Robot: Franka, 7 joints.
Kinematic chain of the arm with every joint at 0, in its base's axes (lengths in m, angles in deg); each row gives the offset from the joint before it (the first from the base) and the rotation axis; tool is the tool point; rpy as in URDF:
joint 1: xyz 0 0 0.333 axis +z
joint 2: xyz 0 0 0 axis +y
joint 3: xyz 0 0 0.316 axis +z
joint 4: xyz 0.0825 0 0 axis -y
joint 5: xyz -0.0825 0 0.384 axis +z
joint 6: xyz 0 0 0 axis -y
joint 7: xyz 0.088 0 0 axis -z
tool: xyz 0 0 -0.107 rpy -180 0 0
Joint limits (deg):
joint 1: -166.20..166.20
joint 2: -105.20..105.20
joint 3: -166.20..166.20
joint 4: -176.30..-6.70
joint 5: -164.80..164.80
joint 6: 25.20..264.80
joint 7: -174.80..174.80
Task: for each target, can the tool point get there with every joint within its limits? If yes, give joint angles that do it. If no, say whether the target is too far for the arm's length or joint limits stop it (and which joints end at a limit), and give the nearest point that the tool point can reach.
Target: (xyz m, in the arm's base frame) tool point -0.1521 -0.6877 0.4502
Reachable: yes | joints 54.84 -86.50 -54.66 -25.57 137.21 229.81 -128.35
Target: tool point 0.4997 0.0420 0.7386
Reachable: yes | joints 48.83 85.04 -130.46 -74.96 -26.18 70.16 146.86
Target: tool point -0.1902 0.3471 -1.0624
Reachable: no: too far | nearest point -0.1593 0.2908 -0.3586 | short by 0.707 m
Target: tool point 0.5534 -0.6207 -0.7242
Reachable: no: too far | nearest point 0.3733 -0.4187 -0.2825 | short by 0.518 m
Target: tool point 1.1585 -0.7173 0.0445
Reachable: no: too far | nearest point 0.7136 -0.4418 0.1553 | short by 0.535 m
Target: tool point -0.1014 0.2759 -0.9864
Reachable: no: too far | nearest point -0.0994 0.2705 -0.3607 | short by 0.626 m
